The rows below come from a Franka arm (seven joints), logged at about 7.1 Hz.
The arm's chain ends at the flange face. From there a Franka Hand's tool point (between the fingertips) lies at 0.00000 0.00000 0.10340 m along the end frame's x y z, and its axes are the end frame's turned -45 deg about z.
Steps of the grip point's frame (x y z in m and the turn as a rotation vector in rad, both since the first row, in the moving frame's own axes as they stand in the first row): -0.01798, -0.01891, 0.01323, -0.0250, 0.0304, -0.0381; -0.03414, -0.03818, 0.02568, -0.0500, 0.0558, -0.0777; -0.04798, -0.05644, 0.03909, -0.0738, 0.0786, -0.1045; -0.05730, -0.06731, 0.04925, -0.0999, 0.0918, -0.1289; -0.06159, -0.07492, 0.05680, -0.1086, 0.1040, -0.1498
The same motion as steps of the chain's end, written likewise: -0.03013, -0.00019, 0.01331, 0.0038, 0.0392, -0.0381; -0.05884, -0.00213, 0.02597, 0.0041, 0.0748, -0.0777; -0.08492, -0.00505, 0.03969, 0.0034, 0.1078, -0.1045; -0.10209, -0.00677, 0.05020, -0.0057, 0.1356, -0.1289; -0.11198, -0.00860, 0.05796, -0.0033, 0.1503, -0.1498
